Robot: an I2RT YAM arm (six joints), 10 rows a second.
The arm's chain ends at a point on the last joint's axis. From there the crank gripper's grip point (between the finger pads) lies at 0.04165 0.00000 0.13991 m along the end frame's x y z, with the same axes.
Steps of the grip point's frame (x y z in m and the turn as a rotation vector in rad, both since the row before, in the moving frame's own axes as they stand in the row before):
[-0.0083 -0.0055 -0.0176 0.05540 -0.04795 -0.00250]
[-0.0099 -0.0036 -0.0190 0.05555 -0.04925 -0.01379]
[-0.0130 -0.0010 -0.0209 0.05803 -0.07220 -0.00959]
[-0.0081 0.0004 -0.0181 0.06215 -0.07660 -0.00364]
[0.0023 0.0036 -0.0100 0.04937 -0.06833 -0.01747]
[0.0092 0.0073 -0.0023 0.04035 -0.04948 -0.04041]
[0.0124 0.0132 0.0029 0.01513 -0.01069 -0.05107]
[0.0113 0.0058 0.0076 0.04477 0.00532 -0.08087]
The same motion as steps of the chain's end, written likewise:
[-0.0015 0.0024 -0.0192 0.05540 -0.04795 -0.00250]
[-0.0029 0.0047 -0.0206 0.05555 -0.04925 -0.01379]
[-0.0028 0.0075 -0.0233 0.05803 -0.07220 -0.00959]
[0.0027 0.0093 -0.0206 0.06215 -0.07660 -0.00364]
[0.0120 0.0112 -0.0123 0.04937 -0.06833 -0.01747]
[0.0163 0.0145 -0.0040 0.04035 -0.04948 -0.04041]
[0.0140 0.0174 0.0025 0.01513 -0.01069 -0.05107]
[0.0109 0.0154 0.0080 0.04477 0.00532 -0.08087]

